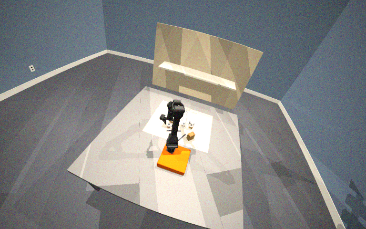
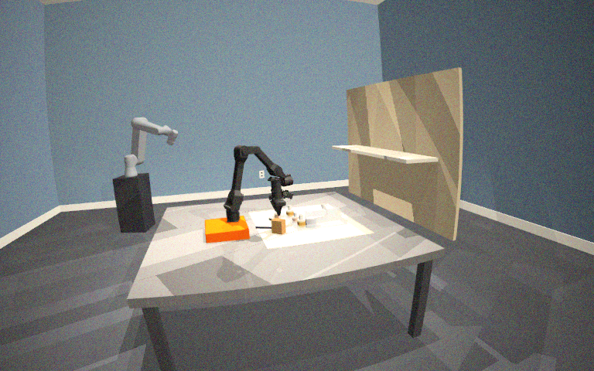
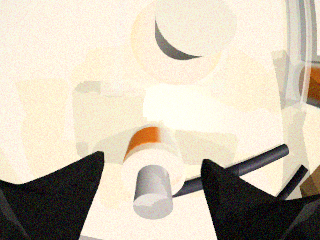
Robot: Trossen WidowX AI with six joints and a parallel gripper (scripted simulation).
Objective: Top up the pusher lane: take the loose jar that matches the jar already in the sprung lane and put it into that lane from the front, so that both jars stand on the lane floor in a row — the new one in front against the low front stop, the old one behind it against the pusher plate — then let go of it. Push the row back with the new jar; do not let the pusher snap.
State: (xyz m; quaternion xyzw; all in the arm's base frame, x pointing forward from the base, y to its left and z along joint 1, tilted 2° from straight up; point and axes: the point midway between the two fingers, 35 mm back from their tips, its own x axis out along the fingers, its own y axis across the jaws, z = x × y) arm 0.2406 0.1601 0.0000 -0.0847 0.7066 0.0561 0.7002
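Now: the grey lid 17 cm ahead of my gripper tip and 18 cm to the right of it. From my gripper tip the other things lie so: pusher lane (23 cm ahead, 6 cm to the right, 1 cm below); tan cube (24 cm to the right, 1 cm above); shelf (59 cm ahead, 1 cm to the left, 34 cm above).
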